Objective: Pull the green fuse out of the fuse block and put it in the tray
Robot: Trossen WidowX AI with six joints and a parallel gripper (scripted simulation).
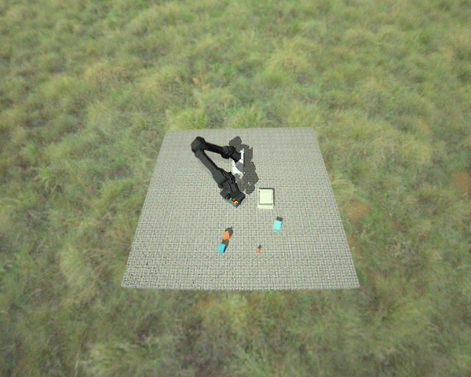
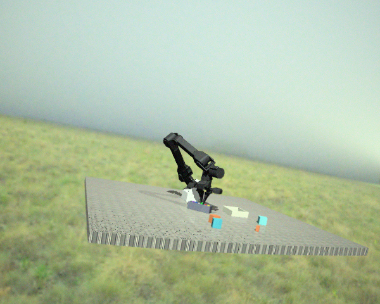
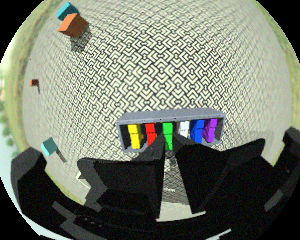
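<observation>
The cream tray is 22 cm to the left of my gripper tip, 4 cm below it and 1 cm behind it. Round my gripper tip: green fuse 1 cm below.
</observation>
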